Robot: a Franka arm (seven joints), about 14 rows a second.
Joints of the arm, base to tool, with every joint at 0 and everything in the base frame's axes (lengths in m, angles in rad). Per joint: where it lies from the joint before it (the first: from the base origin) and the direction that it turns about. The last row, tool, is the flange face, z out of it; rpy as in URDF.
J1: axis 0 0 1 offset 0 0 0.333
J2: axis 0 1 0 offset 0 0 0
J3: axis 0 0 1 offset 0 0 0.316
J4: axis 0 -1 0 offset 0.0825 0 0
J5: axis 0 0 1 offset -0.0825 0 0.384
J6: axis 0 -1 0 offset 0 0 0
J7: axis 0 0 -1 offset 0.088 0 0
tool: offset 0 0 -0.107 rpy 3.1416 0 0
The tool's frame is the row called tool.
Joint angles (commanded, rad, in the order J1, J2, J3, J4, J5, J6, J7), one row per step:
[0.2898 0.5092 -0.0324 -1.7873 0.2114 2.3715 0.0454]
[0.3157 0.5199 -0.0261 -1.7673 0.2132 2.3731 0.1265]
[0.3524 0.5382 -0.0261 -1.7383 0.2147 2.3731 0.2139]
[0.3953 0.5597 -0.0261 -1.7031 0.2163 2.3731 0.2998]
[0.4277 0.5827 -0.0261 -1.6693 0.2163 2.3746 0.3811]
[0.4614 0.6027 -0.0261 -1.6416 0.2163 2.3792 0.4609]
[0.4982 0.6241 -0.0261 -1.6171 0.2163 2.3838 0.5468]
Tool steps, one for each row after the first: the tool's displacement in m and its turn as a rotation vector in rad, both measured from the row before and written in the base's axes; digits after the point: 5 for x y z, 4 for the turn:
[-0.00068 0.02183 0.00176 0.0109 0.0030 -0.0498]
[-0.00073 0.02588 0.00052 0.0088 0.0039 -0.0500]
[-0.00201 0.03060 0.00105 0.0106 0.0017 -0.0422]
[-0.00100 0.02389 -0.00052 0.0093 0.0025 -0.0472]
[-0.00347 0.02423 -0.00096 0.0097 0.0028 -0.0449]
[-0.00633 0.02575 -0.00347 0.0088 0.0086 -0.0477]

